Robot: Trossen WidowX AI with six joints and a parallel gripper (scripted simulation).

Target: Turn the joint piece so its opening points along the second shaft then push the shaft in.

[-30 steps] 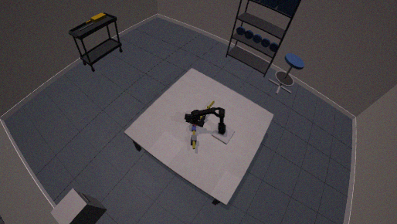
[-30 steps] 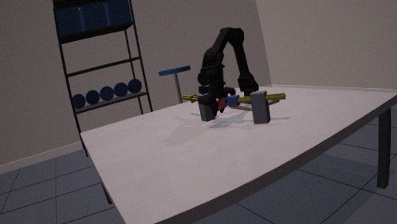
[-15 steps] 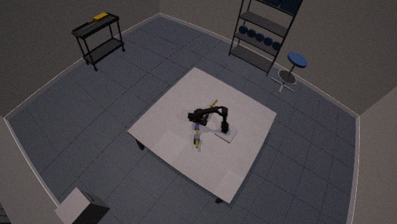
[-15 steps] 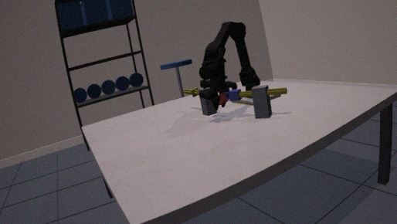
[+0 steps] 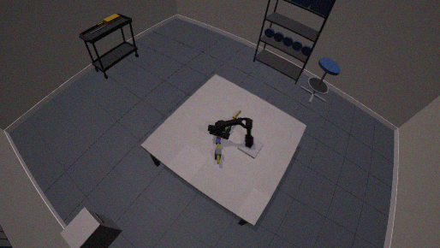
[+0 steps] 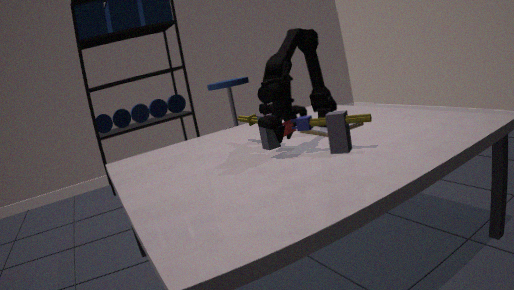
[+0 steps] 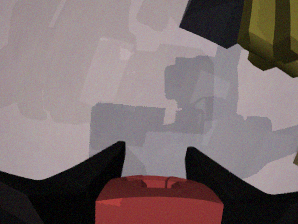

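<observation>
The red joint piece is 4 cm above my gripper tip and 2 cm to the left of it.
</observation>
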